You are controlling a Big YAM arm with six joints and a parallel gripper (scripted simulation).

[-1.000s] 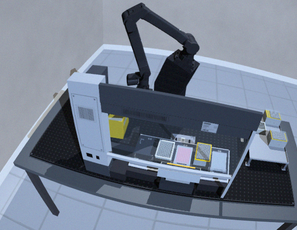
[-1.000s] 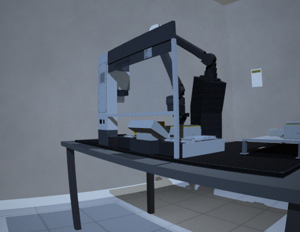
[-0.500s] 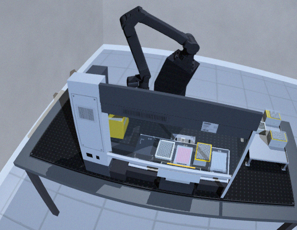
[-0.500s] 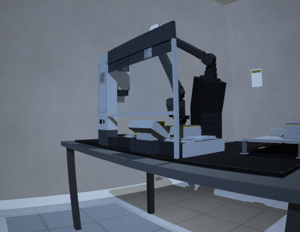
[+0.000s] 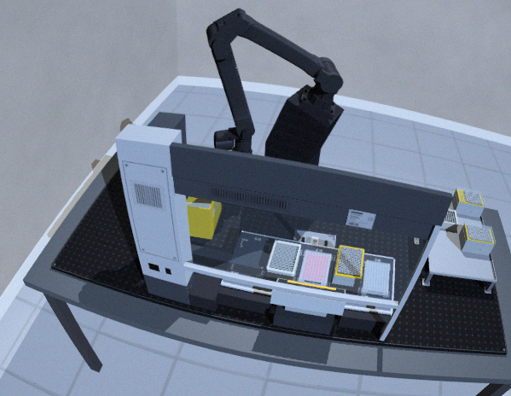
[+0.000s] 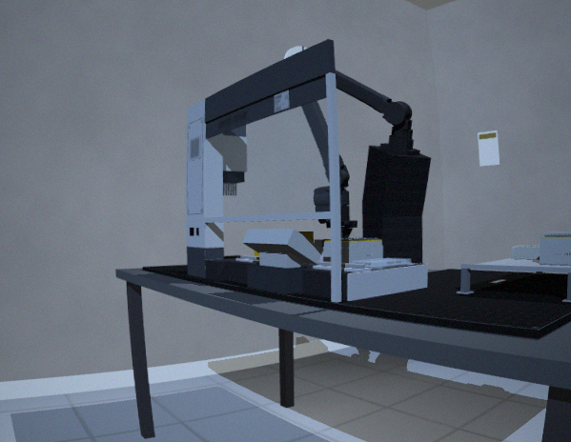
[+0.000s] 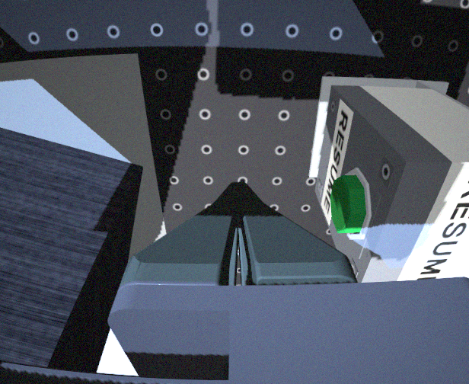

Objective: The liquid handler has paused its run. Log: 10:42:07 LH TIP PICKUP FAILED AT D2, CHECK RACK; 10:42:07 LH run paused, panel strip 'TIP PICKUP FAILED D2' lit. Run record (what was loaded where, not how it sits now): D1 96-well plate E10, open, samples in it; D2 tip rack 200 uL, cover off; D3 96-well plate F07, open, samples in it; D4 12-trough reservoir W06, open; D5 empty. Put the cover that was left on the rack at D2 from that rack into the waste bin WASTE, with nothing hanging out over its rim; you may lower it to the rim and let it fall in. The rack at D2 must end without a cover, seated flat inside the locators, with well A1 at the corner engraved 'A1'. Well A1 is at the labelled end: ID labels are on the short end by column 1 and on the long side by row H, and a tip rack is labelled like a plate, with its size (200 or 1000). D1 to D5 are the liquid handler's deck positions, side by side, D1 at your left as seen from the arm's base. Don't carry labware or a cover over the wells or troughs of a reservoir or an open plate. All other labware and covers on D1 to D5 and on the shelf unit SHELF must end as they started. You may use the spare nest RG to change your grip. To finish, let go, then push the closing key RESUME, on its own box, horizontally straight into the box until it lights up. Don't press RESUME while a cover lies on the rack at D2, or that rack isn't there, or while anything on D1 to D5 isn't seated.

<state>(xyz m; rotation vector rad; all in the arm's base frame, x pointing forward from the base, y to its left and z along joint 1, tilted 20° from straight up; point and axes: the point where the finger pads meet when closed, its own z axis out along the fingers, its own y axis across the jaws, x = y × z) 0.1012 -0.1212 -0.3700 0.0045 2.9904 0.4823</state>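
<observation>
Right now the resume box is 70 mm to the right of my hand and 10 mm below it. Round my hand: clear cover: 170 mm ahead, 120 mm to the right, 60 mm below; then reservoir W06: 340 mm ahead, 210 mm to the left, 10 mm below; then yellow waste bin: 170 mm ahead, 120 mm to the right, 40 mm below.
</observation>
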